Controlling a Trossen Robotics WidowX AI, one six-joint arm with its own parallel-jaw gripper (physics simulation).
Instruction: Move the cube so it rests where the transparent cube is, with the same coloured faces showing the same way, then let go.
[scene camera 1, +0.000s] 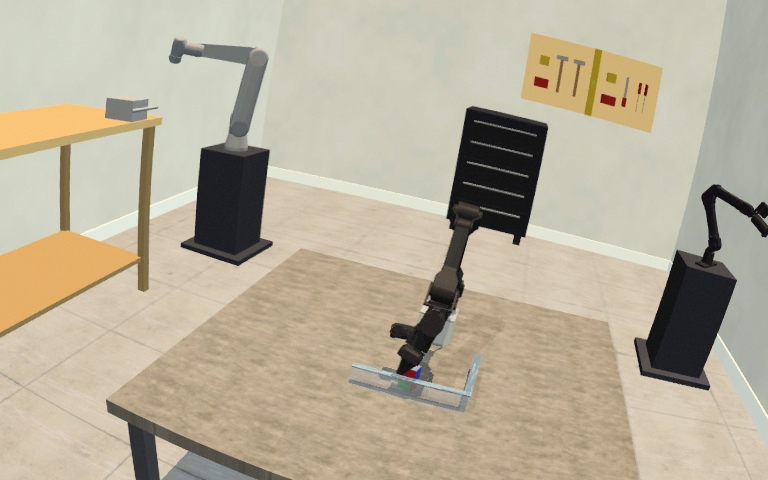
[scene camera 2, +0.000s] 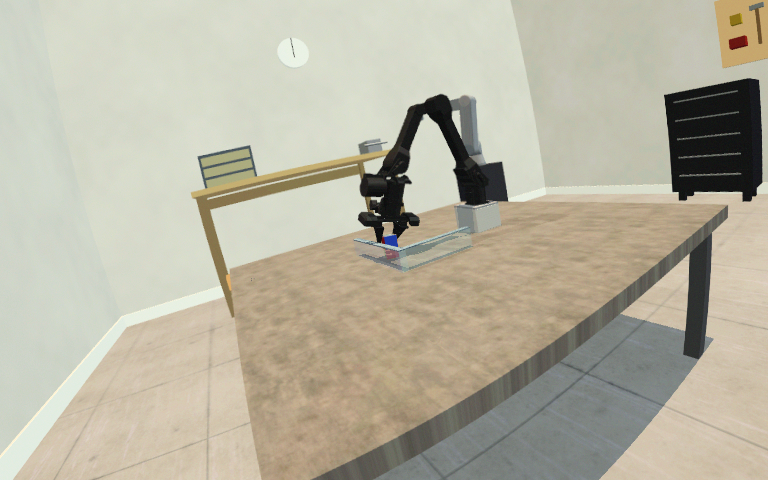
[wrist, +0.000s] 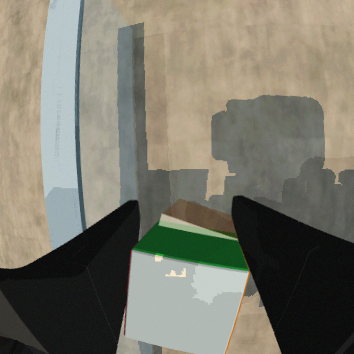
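Note:
My gripper (scene camera 1: 411, 372) (scene camera 2: 389, 236) (wrist: 185, 206) is shut on the cube (scene camera 1: 414, 372) (scene camera 2: 391, 240) (wrist: 185, 298). In the wrist view the cube shows a white face toward the camera and a green face beyond it, with red and orange edges against the fingers. The scene views show its red and blue faces. It hangs a little above the table. The transparent cube (scene camera 1: 404, 385) (scene camera 2: 392, 254) (wrist: 201, 217) sits on the table just below and beyond it, partly overlapped by the held cube, inside the corner of a low glass wall.
An L-shaped low glass wall (scene camera 1: 368, 369) (scene camera 2: 430, 244) (wrist: 60, 140) stands close to the left of the fingers. The arm's white base block (scene camera 2: 477, 216) stands on the wooden table (scene camera 1: 263, 357). A black cabinet (scene camera 1: 498, 171) and a grey arm on a black pedestal (scene camera 1: 232, 200) stand on the floor beyond.

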